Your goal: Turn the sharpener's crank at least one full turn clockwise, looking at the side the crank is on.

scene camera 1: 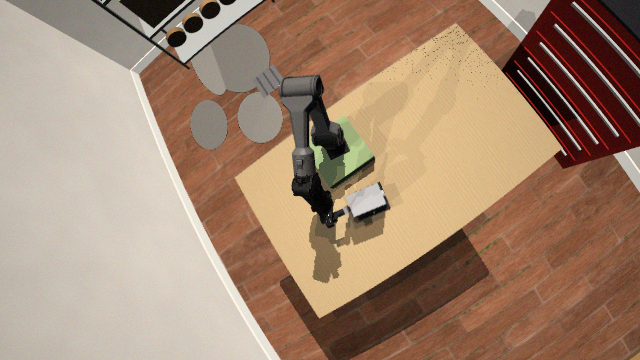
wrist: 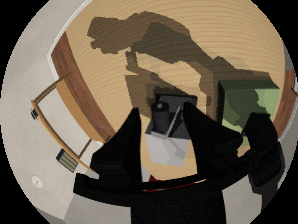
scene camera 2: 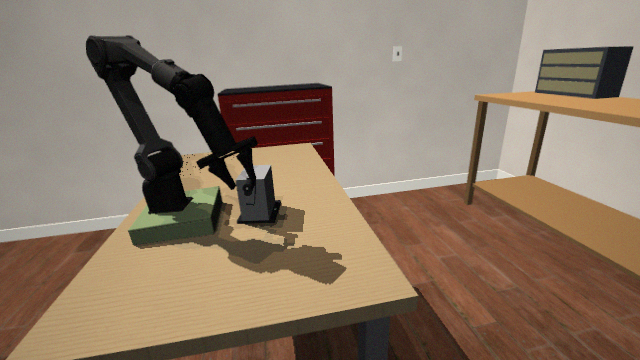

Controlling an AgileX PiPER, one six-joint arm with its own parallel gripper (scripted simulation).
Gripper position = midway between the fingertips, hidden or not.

In view: my gripper [scene camera 2: 244,183] and a grey sharpener [scene camera 2: 265,210].
My gripper also shows in the wrist view [wrist: 161,112]. The grey sharpener also shows in the wrist view [wrist: 172,151].
